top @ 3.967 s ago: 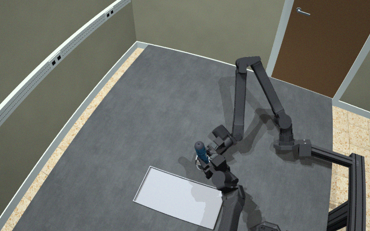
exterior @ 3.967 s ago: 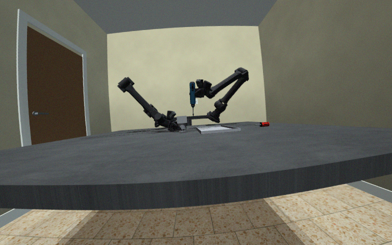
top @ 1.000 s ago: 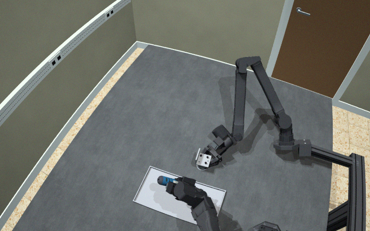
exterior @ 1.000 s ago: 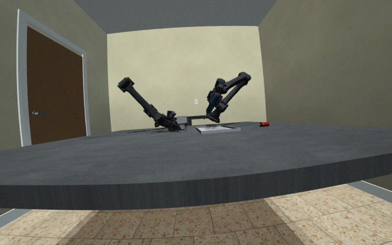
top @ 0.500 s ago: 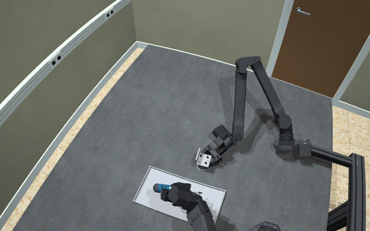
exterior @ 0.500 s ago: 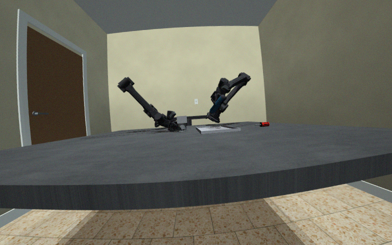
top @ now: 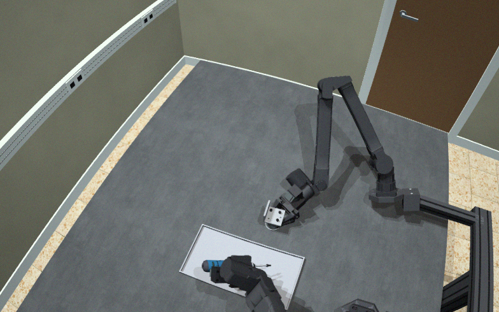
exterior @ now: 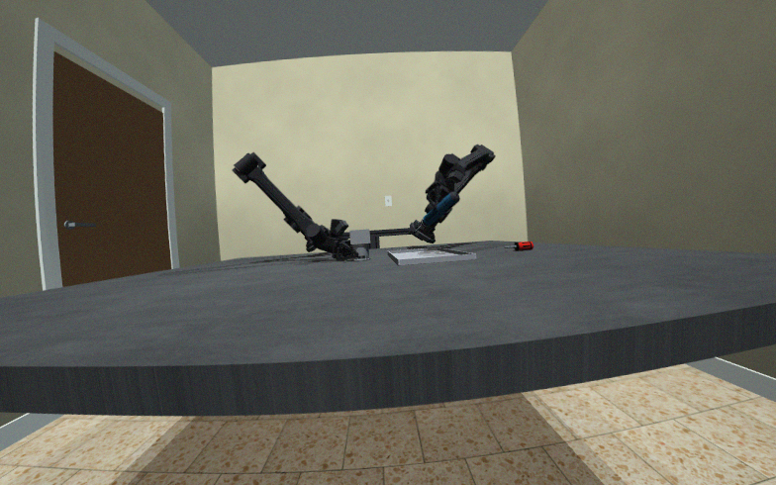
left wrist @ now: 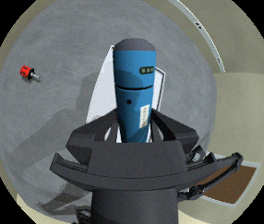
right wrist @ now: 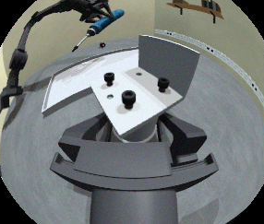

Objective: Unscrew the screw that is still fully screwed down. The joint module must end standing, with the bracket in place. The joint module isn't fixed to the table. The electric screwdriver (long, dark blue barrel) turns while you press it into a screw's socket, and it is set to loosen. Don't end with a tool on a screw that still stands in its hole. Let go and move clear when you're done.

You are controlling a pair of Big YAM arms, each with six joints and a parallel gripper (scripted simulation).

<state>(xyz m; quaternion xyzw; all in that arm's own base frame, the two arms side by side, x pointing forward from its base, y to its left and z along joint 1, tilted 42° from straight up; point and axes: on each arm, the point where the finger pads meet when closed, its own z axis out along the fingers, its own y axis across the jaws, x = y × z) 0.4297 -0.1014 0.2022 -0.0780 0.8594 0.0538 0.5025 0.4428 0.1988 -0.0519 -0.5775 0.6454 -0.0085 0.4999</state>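
My right hand is 50 mm below the grey bracket. The rest, counted from my right hand: flat white tray 40 mm ahead, 220 mm to the left, 20 mm below; then red-handled screwdriver 100 mm ahead, 550 mm to the left, 10 mm below.
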